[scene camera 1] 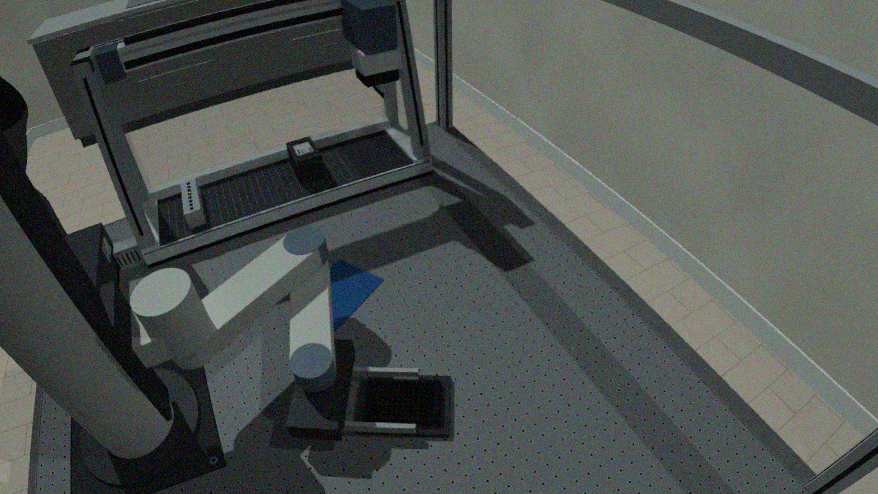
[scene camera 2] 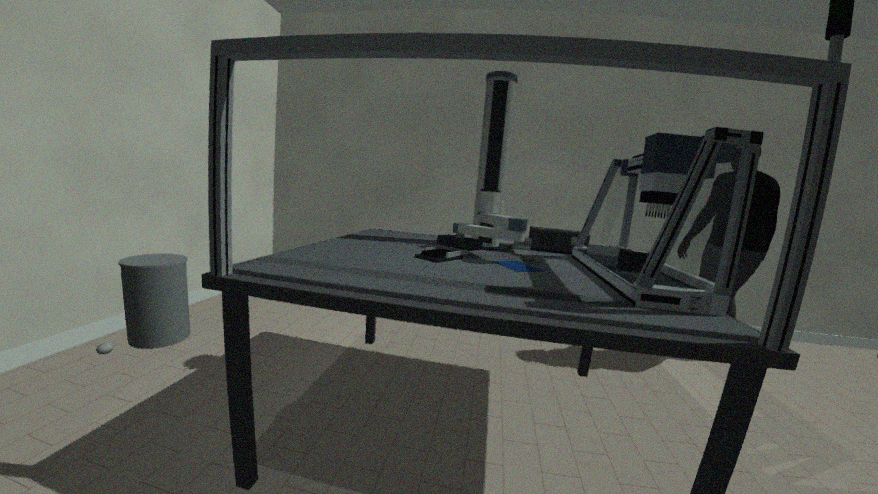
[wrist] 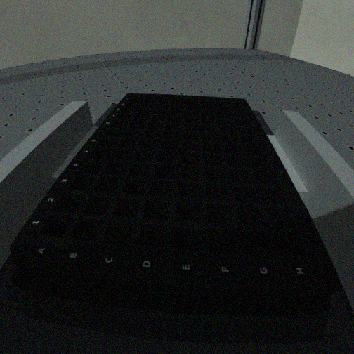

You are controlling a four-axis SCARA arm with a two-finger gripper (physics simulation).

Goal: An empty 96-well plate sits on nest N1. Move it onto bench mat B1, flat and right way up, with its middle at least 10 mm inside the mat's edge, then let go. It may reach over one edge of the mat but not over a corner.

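Places are measured from the arm's base along level axes (x ahead, y left, z up), in metres.
Where they show: gripper, fingertip midpoint: (scene camera 1: 417, 400) (scene camera 2: 435, 252); arm's base, origin of the base link: (scene camera 1: 142, 427) (scene camera 2: 484, 248).
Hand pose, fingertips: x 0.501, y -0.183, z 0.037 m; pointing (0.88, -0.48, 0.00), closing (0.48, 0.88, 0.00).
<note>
Things, the pixels of their top centre, and the offset from my fingertips. "spot": a spot on its surface instead. Level surfaces: height alone.
- black 96-well plate, middle of its top: (scene camera 1: 403, 399) (scene camera 2: 439, 251) dy +0.012, dx -0.021, dz +0.002 m
- nest N1, surface spot: (scene camera 1: 450, 406) spot: dy -0.031, dx +0.049, dz -0.014 m
- blue bench mat B1, its level: dz -0.022 m
- dark box, surface spot: (scene camera 1: 305, 152) spot: dy +0.733, dx +0.029, dz +0.096 m
- pale strip, surface spot: (scene camera 1: 191, 202) spot: dy +0.712, dx -0.294, dz +0.070 m
The black 96-well plate (scene camera 1: 400, 402) (scene camera 2: 434, 253) (wrist: 190, 190) is flat and right way up at nest N1 (scene camera 1: 450, 406), a dark frame whose rim shows around it in scene camera 1. Any gap under the plate cannot be made out. My gripper (scene camera 1: 416, 399) (wrist: 182, 120) is shut on the plate, one pale finger along each long side; row letters A to H face the wrist camera. The blue bench mat B1 (scene camera 1: 356, 288) (scene camera 2: 518, 266) lies behind the nest in scene camera 1, partly hidden by the arm's forearm.
The arm's column (scene camera 1: 67, 331) (scene camera 2: 496, 135) stands at the left in scene camera 1. A gantry frame (scene camera 1: 288, 211) (scene camera 2: 675, 227) stands beyond the mat, with a dark box (scene camera 1: 305, 152) and a pale strip (scene camera 1: 191, 202) on its deck. A dark box (scene camera 1: 92, 258) stands near the gantry's left end.
</note>
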